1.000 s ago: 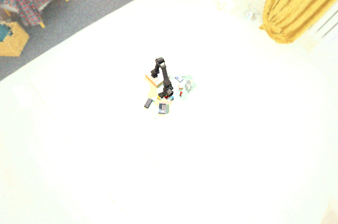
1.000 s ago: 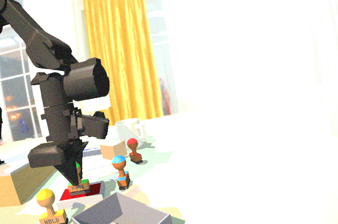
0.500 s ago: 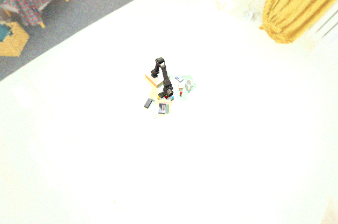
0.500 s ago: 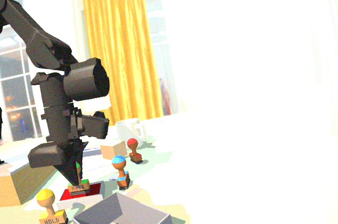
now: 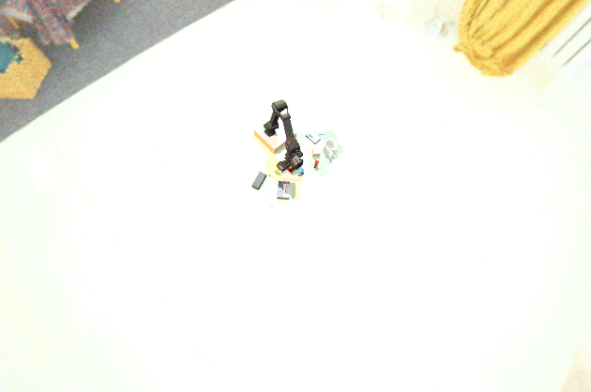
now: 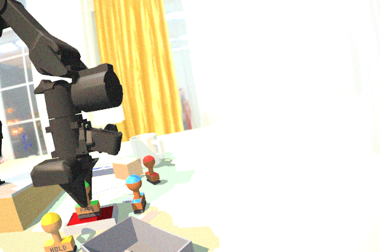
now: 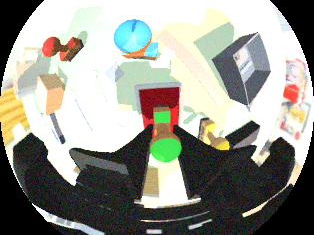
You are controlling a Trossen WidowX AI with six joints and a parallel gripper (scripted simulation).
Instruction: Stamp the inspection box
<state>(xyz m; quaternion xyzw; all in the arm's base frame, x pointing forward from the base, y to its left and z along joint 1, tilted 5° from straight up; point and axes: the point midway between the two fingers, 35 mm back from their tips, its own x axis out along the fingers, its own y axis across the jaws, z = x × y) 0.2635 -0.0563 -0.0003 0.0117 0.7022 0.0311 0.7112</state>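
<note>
The red ink pad lies 3 cm below my gripper tip. From my gripper tip the other things lie so: yellow-knobbed hold stamp (8 cm to the right, 2 cm below, 2 cm behind); green-topped pass stamp (right at my gripper tip); blue-knobbed stamp (9 cm ahead, 3 cm to the left, 2 cm below).
</note>
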